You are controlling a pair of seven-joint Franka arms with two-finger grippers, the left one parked.
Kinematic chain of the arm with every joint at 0, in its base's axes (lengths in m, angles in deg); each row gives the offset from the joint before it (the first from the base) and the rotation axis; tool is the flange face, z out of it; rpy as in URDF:
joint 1: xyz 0 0 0.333 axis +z
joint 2: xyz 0 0 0 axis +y
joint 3: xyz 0 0 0.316 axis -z
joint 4: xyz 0.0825 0 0 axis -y
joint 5: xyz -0.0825 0 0.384 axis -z
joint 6: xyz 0 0 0 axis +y
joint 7: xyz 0.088 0 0 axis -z
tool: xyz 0 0 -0.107 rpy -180 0 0
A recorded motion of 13 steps. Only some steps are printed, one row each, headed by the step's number.
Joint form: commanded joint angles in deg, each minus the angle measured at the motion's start. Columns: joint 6, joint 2, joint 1, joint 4, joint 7, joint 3, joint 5.
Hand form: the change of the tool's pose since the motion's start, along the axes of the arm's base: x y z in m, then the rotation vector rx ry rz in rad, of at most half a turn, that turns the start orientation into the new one. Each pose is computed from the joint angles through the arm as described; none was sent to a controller.
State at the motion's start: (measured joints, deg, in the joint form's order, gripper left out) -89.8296 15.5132 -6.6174 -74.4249 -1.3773 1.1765 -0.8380
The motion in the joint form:
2: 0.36 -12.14 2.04 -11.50 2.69 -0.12 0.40
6: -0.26 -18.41 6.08 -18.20 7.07 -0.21 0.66
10: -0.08 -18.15 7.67 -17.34 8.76 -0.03 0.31
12: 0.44 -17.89 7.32 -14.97 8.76 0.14 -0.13
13: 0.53 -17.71 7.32 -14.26 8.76 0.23 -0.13
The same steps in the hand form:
2: -0.0607 0.0278 0.0329 -0.0031 -0.0041 -0.0099
6: -0.0918 0.0687 0.0394 -0.0055 -0.0069 -0.0144
10: -0.0903 0.0826 0.0438 0.0009 -0.0141 -0.0192
12: -0.0894 0.0785 0.0601 0.0087 -0.0418 -0.0280
13: -0.0886 0.0777 0.0640 0.0087 -0.0495 -0.0295

